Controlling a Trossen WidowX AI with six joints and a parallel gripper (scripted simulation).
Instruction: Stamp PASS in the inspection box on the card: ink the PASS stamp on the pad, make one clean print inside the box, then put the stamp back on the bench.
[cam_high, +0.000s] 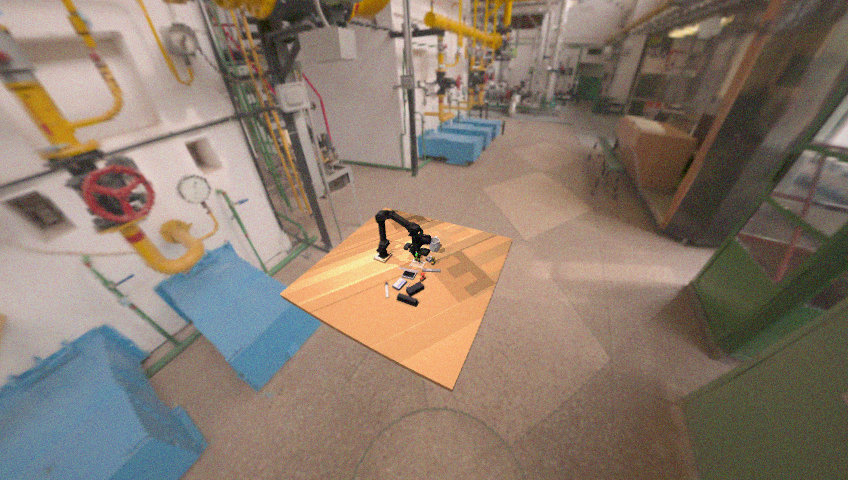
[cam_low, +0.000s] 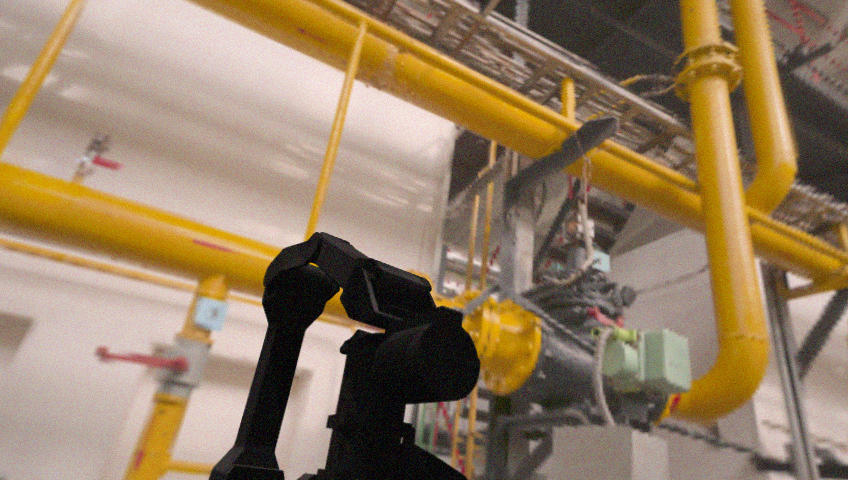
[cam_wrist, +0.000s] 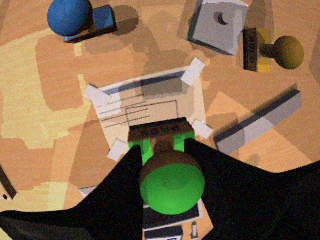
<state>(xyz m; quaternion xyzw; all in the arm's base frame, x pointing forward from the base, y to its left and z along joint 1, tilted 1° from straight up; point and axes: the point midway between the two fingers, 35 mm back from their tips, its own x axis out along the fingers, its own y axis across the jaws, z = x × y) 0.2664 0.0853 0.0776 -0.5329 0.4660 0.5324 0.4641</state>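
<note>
Now: gripper tip 60 mm above the white card. Round my gripper tip: grey strip (20 mm behind, 80 mm to the right, 60 mm below); blue-knobbed stamp (60 mm behind, 80 mm to the left, 40 mm below); green-knobbed stamp (right at my gripper tip).
</note>
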